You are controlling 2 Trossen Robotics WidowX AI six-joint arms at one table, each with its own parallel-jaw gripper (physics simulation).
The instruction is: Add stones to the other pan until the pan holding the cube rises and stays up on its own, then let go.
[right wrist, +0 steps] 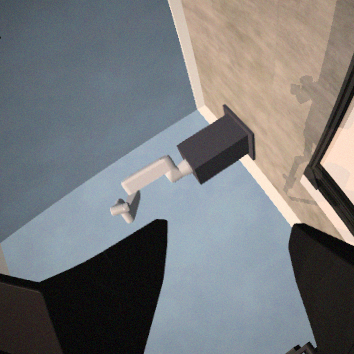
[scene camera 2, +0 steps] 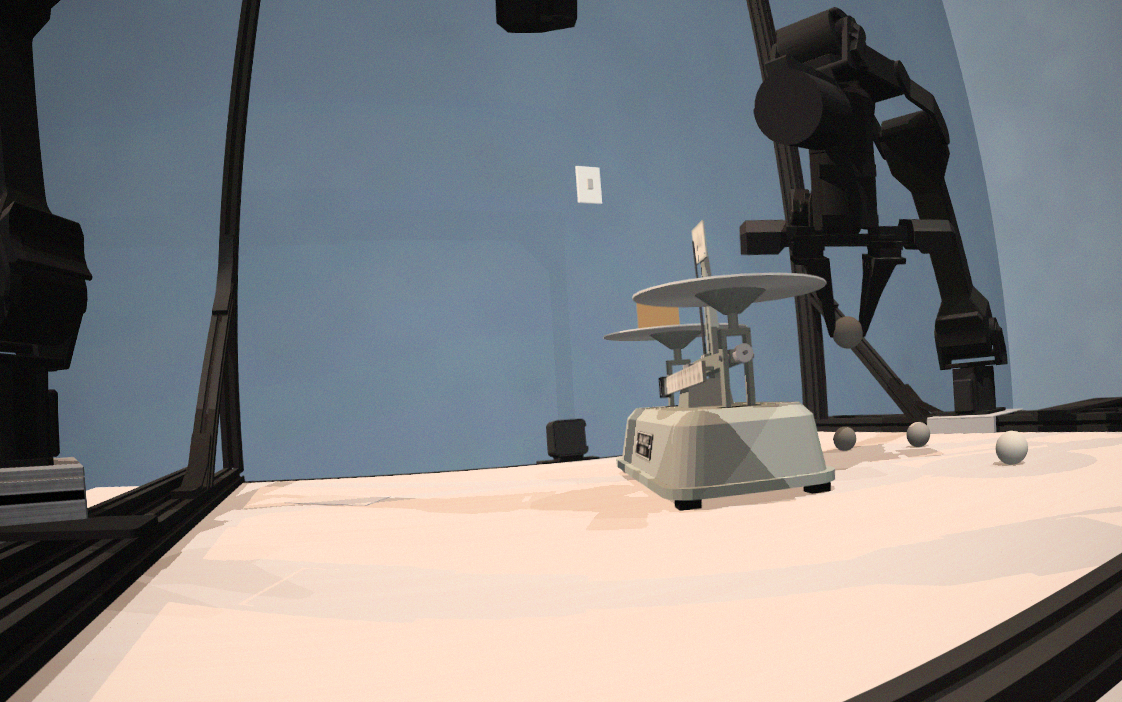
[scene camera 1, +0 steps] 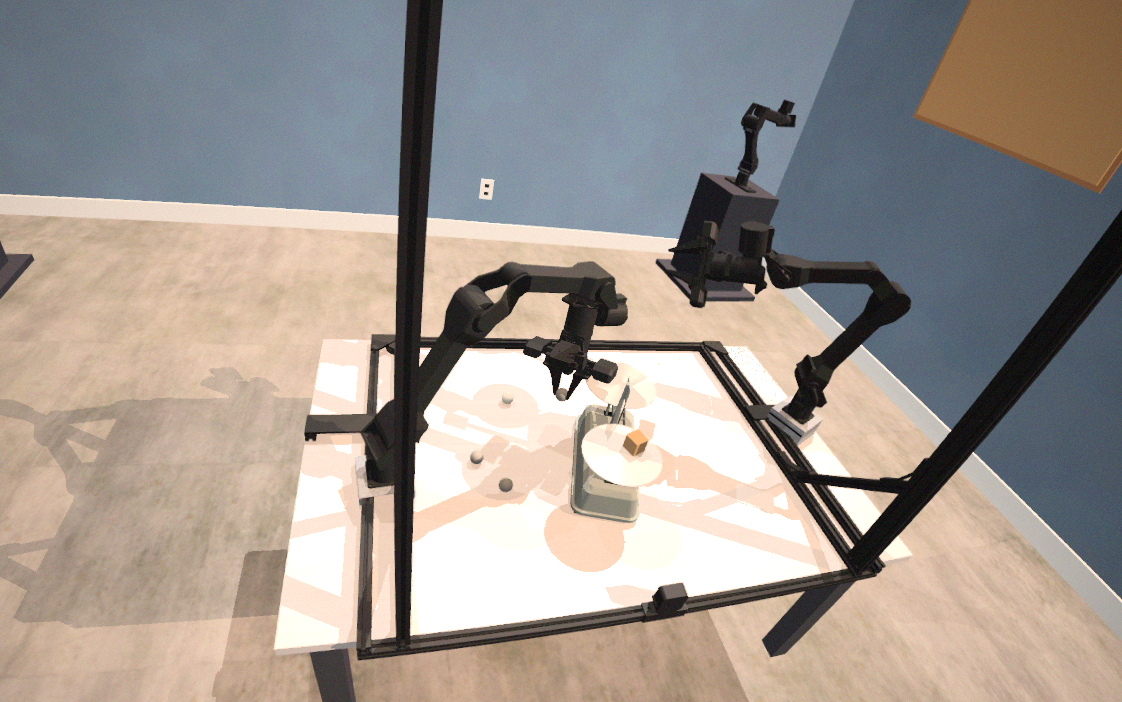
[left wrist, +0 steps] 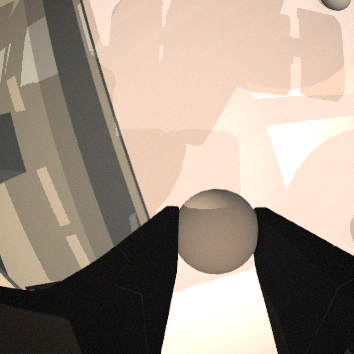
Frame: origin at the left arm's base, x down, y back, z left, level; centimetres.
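Where they show: left gripper, fingertip midpoint: [scene camera 2: 847, 336] [scene camera 1: 561, 396] [left wrist: 215, 218]; right gripper, fingertip midpoint: [right wrist: 230, 233] [scene camera 1: 666, 260]; left arm's base at its link origin: [scene camera 2: 975, 413] [scene camera 1: 384, 472]; right arm's base at its link origin: [scene camera 2: 1, 464] [scene camera 1: 797, 413].
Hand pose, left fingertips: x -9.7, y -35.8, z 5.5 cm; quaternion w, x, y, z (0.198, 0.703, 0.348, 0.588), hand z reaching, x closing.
Note:
Things, the pixels of their top centre, and the offset from my left fingertips.
- orange cube at its top centre: [scene camera 2: 657, 301] [scene camera 1: 637, 437] dx -5.5, dy -7.1, dz -18.3 cm
- nearer pan at its top centre: [scene camera 2: 676, 332] [scene camera 1: 622, 453] dx -2.6, dy -4.4, dz -19.1 cm
- grey-green balance at its top centre: [scene camera 2: 690, 225] [scene camera 1: 633, 383] dx -11.5, dy -8.3, dz -10.4 cm
- round grey stone at its top centre: [left wrist: 217, 246] [scene camera 2: 846, 316] [scene camera 1: 563, 389] dx -1.7, dy -0.2, dz +0.3 cm
An orange cube [scene camera 1: 636, 442] [scene camera 2: 657, 315] sits on the nearer pan [scene camera 1: 602, 465] [scene camera 2: 627, 335] of the grey-green balance [scene camera 1: 604, 501] [scene camera 2: 728, 451] [left wrist: 85, 130] in scene camera 1. That pan is low. The other pan [scene camera 1: 640, 392] [scene camera 2: 674, 289] is empty and higher. My left gripper [scene camera 1: 562, 391] [scene camera 2: 847, 324] [left wrist: 215, 218] is shut on a round grey stone [scene camera 2: 847, 334] [left wrist: 217, 240], held above the table beside the empty pan, apart from it. My right gripper [right wrist: 230, 233] is open and empty, raised away from the balance.
Three loose stones lie on the table left of the balance in scene camera 1: a pale one [scene camera 1: 507, 399] [scene camera 2: 1011, 447], a grey one [scene camera 1: 475, 456] [scene camera 2: 918, 434] and a darker one [scene camera 1: 505, 485] [scene camera 2: 843, 438]. A black frame [scene camera 1: 529, 634] borders the table, with a small black box [scene camera 1: 670, 596] on it.

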